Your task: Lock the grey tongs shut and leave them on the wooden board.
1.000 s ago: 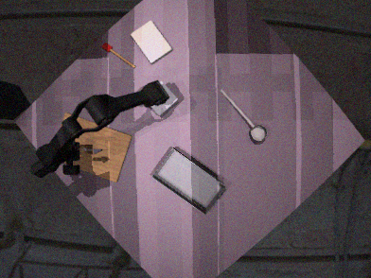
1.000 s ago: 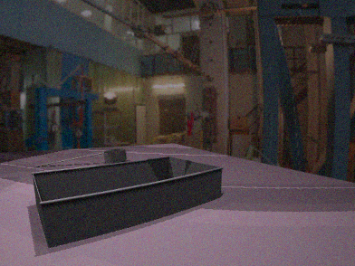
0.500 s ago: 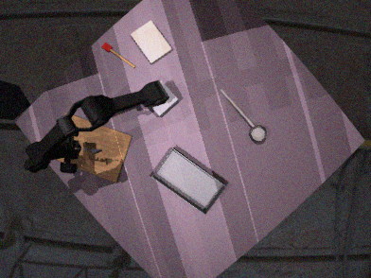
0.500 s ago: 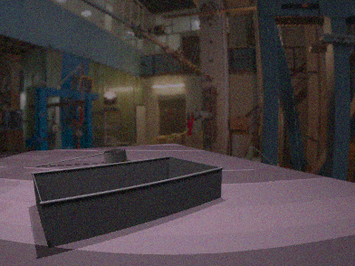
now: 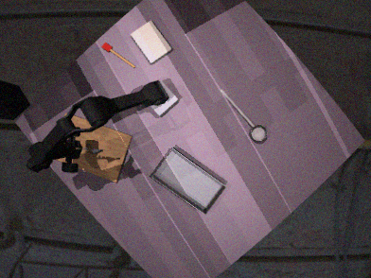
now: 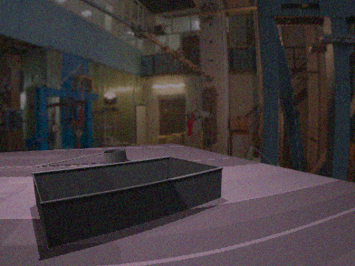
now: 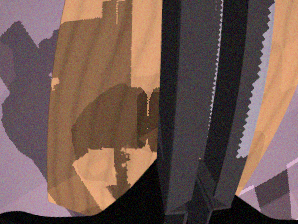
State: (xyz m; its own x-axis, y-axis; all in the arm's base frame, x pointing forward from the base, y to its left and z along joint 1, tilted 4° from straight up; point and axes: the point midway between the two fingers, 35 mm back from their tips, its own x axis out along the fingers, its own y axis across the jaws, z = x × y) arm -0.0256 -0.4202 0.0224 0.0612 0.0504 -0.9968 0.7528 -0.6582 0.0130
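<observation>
Now: gripper tip 8 cm above the wooden board. The rest, counted from my gripper tip: roasting tin (41 cm ahead, 30 cm to the left, 6 cm below); pale flat block (54 cm to the left, 23 cm behind, 8 cm below).
</observation>
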